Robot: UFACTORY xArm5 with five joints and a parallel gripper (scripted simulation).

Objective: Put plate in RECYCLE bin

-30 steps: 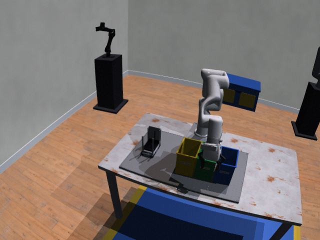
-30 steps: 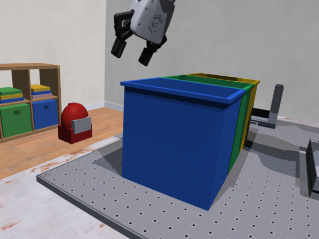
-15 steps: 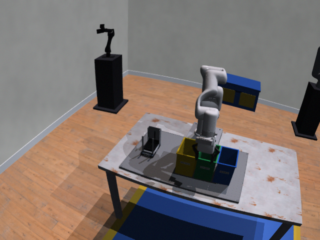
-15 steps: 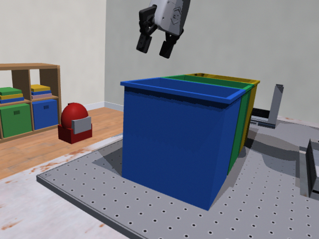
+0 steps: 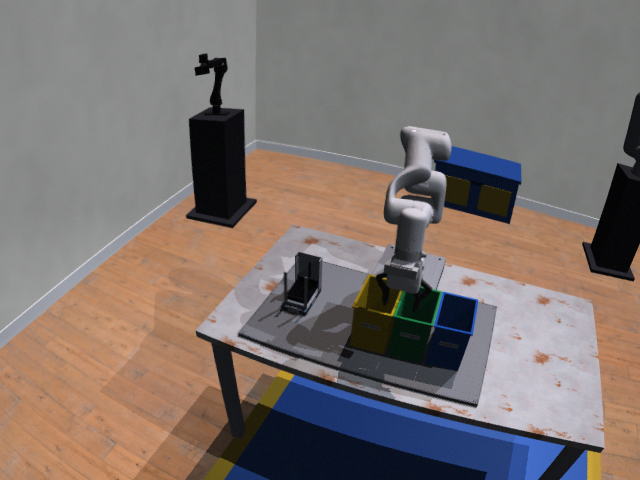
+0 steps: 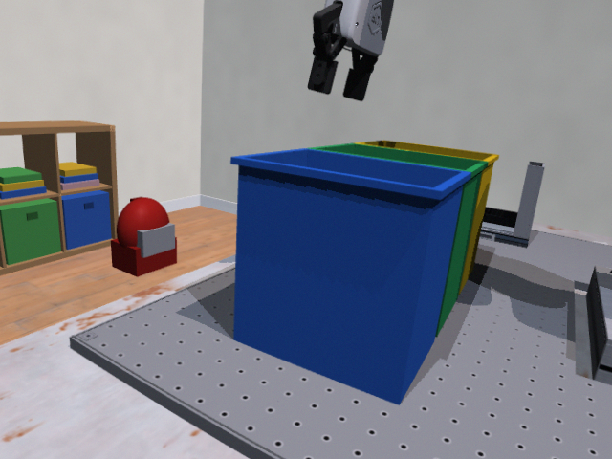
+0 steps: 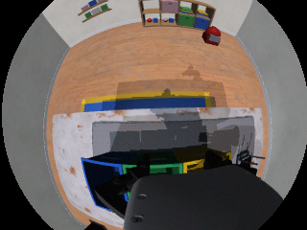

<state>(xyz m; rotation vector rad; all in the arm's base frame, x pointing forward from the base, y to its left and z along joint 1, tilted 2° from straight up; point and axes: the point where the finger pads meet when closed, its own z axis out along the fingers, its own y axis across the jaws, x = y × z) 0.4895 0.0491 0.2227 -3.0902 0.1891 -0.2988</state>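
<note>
The dark 96-well plate is 38 cm to the right of my hand, 22 cm behind it and 21 cm below it. Round my hand: green bin: 16 cm below, 11 cm behind, 5 cm to the left; blue bin: 18 cm to the left, 16 cm below, 10 cm behind; yellow bin: 16 cm below, 11 cm behind, 8 cm to the right.
</note>
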